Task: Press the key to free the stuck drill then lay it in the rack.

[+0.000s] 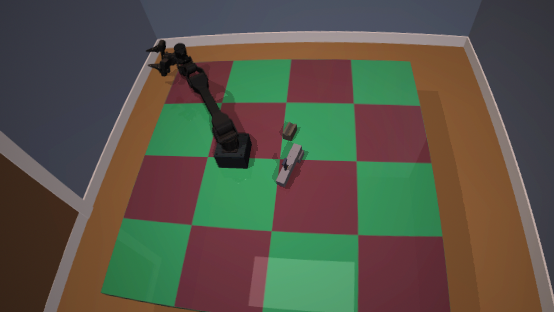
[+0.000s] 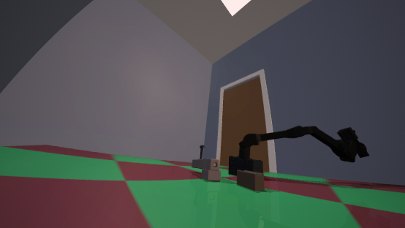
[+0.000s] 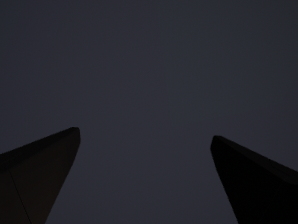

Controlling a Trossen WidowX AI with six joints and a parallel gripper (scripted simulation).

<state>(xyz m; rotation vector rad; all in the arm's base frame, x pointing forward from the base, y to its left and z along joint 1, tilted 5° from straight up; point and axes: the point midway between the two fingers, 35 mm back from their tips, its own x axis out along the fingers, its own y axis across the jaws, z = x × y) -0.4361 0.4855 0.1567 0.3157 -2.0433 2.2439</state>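
The key lies 70 cm ahead of my gripper tip, 60 cm to the right of it and 13 cm below it. Round my gripper tip: grey holder block (71 cm ahead, 56 cm to the right, 18 cm below); then dark rack (71 cm ahead, 38 cm to the right, 19 cm below); then drill (72 cm ahead, 55 cm to the right, 17 cm below).
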